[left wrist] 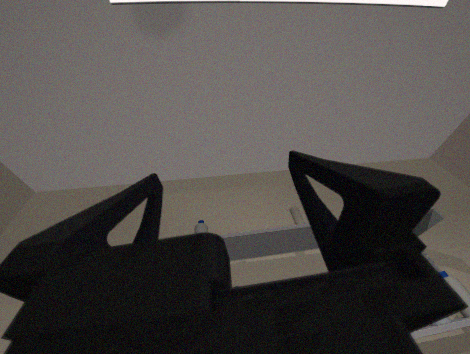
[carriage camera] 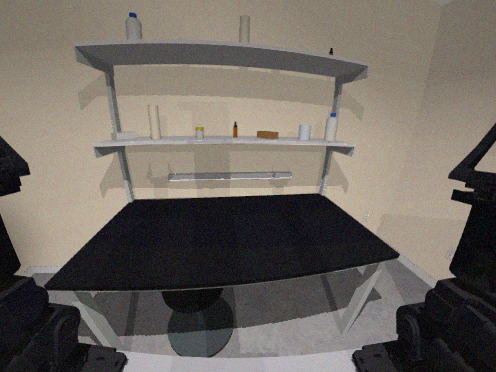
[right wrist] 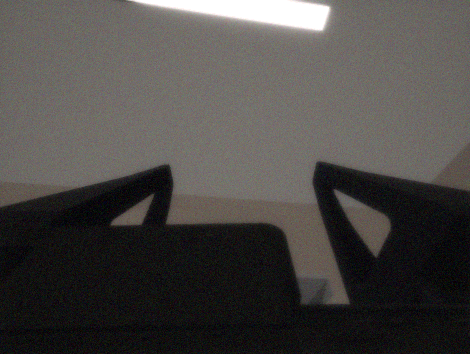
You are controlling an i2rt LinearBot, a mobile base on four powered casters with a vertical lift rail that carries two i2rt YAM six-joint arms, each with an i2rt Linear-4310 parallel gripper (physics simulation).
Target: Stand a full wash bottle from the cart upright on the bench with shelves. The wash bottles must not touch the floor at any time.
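Places are measured from the left arm's base along level axes (x up, y right, z ahead), in centimetres.
Pixels of known places: left gripper, between the fingertips: (left wrist: 223, 169); right gripper, between the fingertips: (right wrist: 242, 173); left arm's base, origin of its link: (carriage camera: 69, 369); right arm's base, origin of its link: (carriage camera: 405, 365).
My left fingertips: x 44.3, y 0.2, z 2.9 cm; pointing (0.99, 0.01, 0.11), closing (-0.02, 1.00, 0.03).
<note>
Ahead of a thing's pixels: the offset from my left fingertips to its middle. "spot": to the spot under its first point. Level surfaces: height alone.
The bench @[dx -58.1 cm] (carriage camera: 225, 240) with a black top stands ahead in the carriage view, its two shelves on the wall side above it. No cart and no wash bottle that I can make out show in the carriage view. My left gripper (left wrist: 223, 169) is open and empty, pointing up toward the ceiling in the left wrist view. My right gripper (right wrist: 242, 173) is open and empty, also pointing up. In the carriage view the arms stand at the left and right edges, well apart from the bench.
White bottles with blue caps stand on the upper shelf (carriage camera: 200, 54) and at the right of the lower shelf (carriage camera: 220, 141), among cylinders, small bottles and a brown block @[dy +46.4, dx -10.4, dz +93.6 cm] (carriage camera: 267, 135). A stool (carriage camera: 200, 325) stands under the bench. Bench legs @[spot: dy +101.1, dx -97.4, dz +44.4 cm] (carriage camera: 357, 300) stand at both sides.
</note>
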